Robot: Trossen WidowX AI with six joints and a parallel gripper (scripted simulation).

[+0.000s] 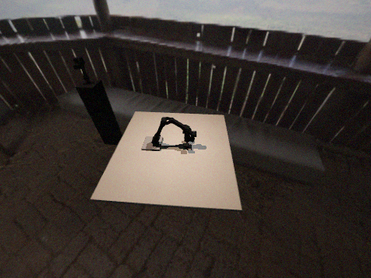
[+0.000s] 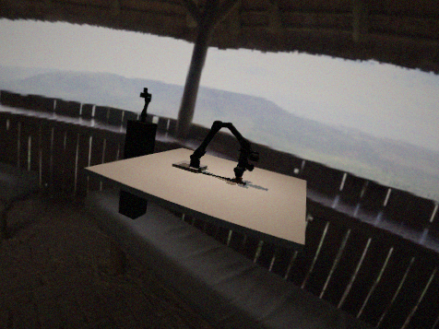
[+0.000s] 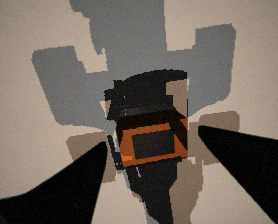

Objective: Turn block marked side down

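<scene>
Now: gripper tip right at the orange block.
</scene>
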